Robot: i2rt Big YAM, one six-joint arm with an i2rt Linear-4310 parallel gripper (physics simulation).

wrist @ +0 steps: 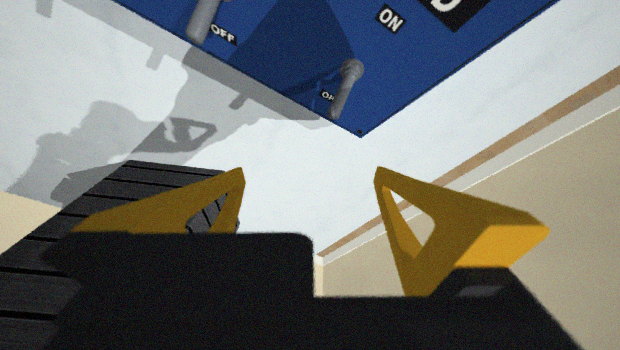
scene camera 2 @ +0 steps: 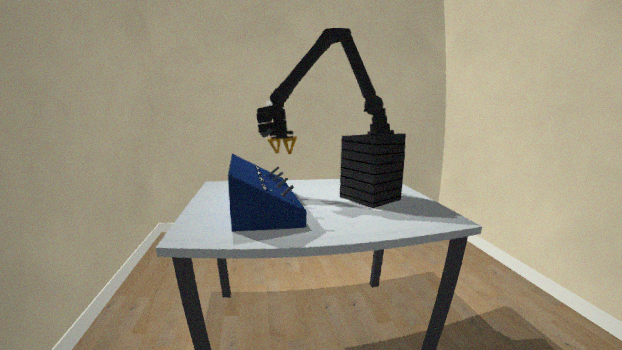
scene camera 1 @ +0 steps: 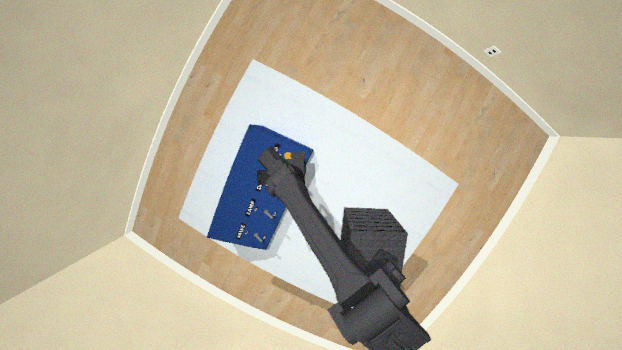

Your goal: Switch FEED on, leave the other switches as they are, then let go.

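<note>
The blue sloped switch panel stands on the table. The FEED switch is nearest the panel's corner in the wrist view; its lever leans to the OFF side, away from the ON label. Part of the neighbouring lever shows beside its own OFF label. In scene camera 1 the LAMP switch and VALVE switch show; the arm hides the FEED lever. My gripper is open and empty, above the panel's upper part and apart from the levers.
The white table carries the panel and a dark ribbed block under the arm's base. The arm reaches from this block over the panel. The levers stick out from the panel's slope.
</note>
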